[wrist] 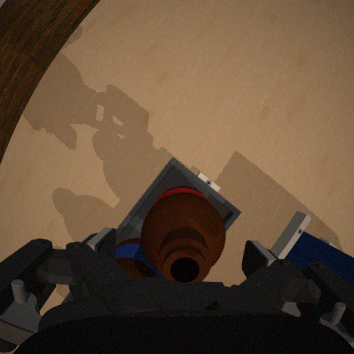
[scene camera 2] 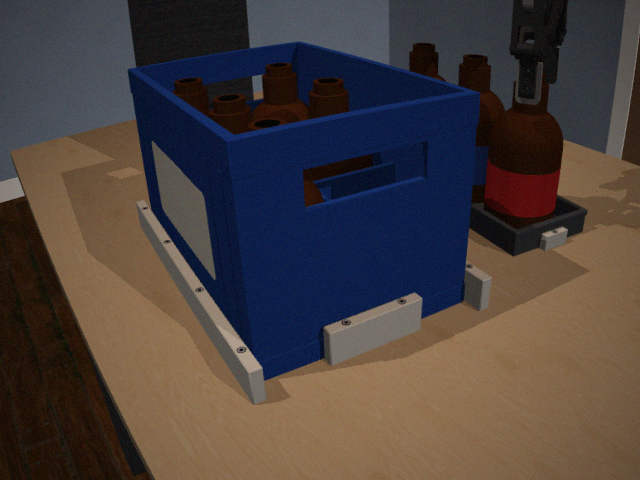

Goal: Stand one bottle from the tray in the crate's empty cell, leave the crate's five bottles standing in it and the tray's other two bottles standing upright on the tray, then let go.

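Frame: origin at the arm's base, x ahead, y left, z up, level; millimetres.
Seen in the pictures: gripper, fingertip midpoint: (wrist: 179,249) (scene camera 2: 537,92).
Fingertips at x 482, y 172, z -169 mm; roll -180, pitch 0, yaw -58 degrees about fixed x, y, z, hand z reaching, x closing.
Note:
A point is followed by its place in that frame.
The bottle with a red label (scene camera 2: 523,191) @(x 505, y 141, z -256 mm) (wrist: 182,215) @(x 497, y 181, z -192 mm) stands upright at the near end of the dark tray (scene camera 2: 494,230) @(x 495, y 117, z -296 mm) (wrist: 145,194) @(x 476, y 216, z -285 mm). My gripper (scene camera 2: 540,85) @(x 482, y 172, z -169 mm) (wrist: 179,249) @(x 482, y 172, z -169 mm) is open, with its fingertips at neck height on either side of this bottle's neck and nothing clamped. A blue-label bottle (scene camera 2: 479,164) @(x 424, y 155, z -260 mm) (wrist: 131,252) @(x 423, y 190, z -252 mm) stands behind it, and a third bottle (scene camera 2: 423,59) @(x 318, y 157, z -165 mm) shows its neck farther back. The blue crate (scene camera 2: 351,248) @(x 561, y -80, z -227 mm) (wrist: 327,257) @(x 544, y 27, z -212 mm) holds several brown bottles (scene camera 2: 279,82) @(x 349, y -35, z -161 mm) (scene camera 2: 328,98) @(x 439, y -30, z -159 mm) (scene camera 2: 190,91) @(x 350, y -123, z -155 mm) (scene camera 2: 229,107) @(x 439, y -115, z -152 mm) (scene camera 2: 266,124) @(x 512, y -114, z -148 mm); its near wall hides the cell floors.
Pale strips (scene camera 2: 199,291) @(x 477, y -168, z -280 mm) (scene camera 2: 373,328) @(x 572, y -69, z -291 mm) (scene camera 2: 478,286) @(x 572, y 29, z -288 mm) (wrist: 294,232) @(x 548, y 39, z -282 mm) are fixed beside the crate's base. A small pale block (scene camera 2: 553,238) @(x 534, y 161, z -299 mm) (wrist: 208,182) @(x 530, y 166, z -295 mm) sits against the tray's near end. The crate's high wall stands close to the tray. The table edge (scene camera 2: 67,289) @(x 365, y -271, z -311 mm) is at the left in the scene view.

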